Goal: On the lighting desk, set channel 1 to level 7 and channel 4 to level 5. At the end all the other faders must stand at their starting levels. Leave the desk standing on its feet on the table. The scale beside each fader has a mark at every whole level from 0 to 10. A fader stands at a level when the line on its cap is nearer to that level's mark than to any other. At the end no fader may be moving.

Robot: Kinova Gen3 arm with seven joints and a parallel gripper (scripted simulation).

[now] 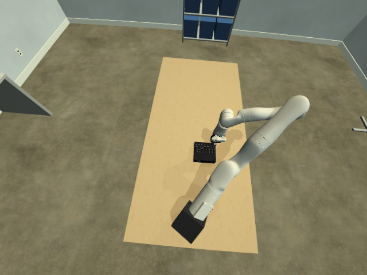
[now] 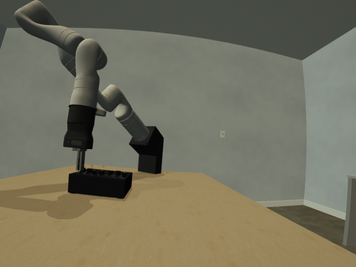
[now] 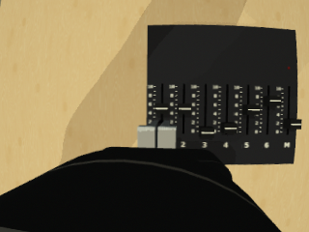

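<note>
The channel 1 fader cap lies 2 cm behind my hand, 1 cm to the left of it and 2 cm below it. Round my hand: channel 4 fader cap: 2 cm ahead, 6 cm to the left, 2 cm below.
</note>
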